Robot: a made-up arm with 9 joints. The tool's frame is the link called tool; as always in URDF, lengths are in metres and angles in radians.
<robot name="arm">
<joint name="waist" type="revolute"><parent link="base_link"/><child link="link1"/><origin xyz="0.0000 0.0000 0.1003" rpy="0.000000 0.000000 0.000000"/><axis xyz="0 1 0"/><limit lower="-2.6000" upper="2.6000" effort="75" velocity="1.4"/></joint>
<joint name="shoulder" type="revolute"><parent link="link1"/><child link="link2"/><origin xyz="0.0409 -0.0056 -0.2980" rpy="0.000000 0.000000 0.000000"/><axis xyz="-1 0 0"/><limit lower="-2.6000" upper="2.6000" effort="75" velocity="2.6"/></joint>
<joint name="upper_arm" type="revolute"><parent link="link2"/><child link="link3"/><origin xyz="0.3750 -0.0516 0.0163" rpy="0.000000 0.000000 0.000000"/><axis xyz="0 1 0"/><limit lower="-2.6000" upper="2.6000" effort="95" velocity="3"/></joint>
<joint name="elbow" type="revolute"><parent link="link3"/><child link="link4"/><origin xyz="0.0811 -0.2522 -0.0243" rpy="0.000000 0.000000 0.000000"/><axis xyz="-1 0 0"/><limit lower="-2.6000" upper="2.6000" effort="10" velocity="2.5"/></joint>
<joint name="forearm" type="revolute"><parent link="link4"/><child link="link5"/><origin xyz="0.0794 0.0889 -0.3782" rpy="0.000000 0.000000 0.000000"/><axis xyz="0 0 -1"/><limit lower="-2.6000" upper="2.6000" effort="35" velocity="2.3"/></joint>
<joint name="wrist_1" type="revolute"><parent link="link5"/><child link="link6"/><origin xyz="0.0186 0.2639 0.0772" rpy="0.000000 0.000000 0.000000"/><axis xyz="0 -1 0"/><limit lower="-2.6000" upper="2.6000" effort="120" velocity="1.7"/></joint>
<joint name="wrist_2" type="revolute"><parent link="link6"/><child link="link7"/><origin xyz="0.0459 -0.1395 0.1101" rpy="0.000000 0.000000 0.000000"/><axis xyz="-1 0 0"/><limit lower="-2.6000" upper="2.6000" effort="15" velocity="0.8"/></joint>
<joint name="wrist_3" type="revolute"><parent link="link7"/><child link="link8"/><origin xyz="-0.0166 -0.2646 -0.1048" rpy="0.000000 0.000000 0.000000"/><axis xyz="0 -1 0"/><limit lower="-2.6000" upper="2.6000" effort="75" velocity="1.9"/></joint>
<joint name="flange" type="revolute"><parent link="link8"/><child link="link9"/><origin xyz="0.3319 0.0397 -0.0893" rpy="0.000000 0.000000 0.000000"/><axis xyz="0 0 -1"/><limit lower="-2.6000" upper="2.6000" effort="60" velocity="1.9"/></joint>
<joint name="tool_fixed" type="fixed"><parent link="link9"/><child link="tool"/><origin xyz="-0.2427 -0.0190 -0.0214" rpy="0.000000 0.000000 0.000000"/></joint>
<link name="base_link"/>
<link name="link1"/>
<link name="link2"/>
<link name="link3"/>
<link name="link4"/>
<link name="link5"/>
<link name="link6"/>
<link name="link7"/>
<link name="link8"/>
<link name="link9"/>
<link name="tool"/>
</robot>
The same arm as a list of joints. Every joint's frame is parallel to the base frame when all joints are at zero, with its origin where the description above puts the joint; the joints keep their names.
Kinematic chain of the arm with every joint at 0, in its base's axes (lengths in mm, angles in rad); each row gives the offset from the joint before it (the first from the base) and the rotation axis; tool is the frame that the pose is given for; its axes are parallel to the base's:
waist: xyz 0 0 100.3 axis +y
shoulder: xyz 40.9 -5.6 -298 axis -x
upper_arm: xyz 375 -51.6 16.3 axis +y
elbow: xyz 81.1 -252.2 -24.3 axis -x
forearm: xyz 79.4 88.9 -378.2 axis -z
wrist_1: xyz 18.6 263.9 77.2 axis -y
wrist_2: xyz 45.9 -139.5 110.1 axis -x
wrist_3: xyz -16.6 -264.6 -104.8 axis -y
flange: xyz 331.9 39.7 -89.3 axis -z
tool: xyz -242.7 -19 -21.4
Joint limits (rad, base to tool): -2.6..2.6 -2.6..2.6 -2.6..2.6 -2.6..2.6 -2.6..2.6 -2.6..2.6 -2.6..2.6 -2.6..2.6 -2.6..2.6

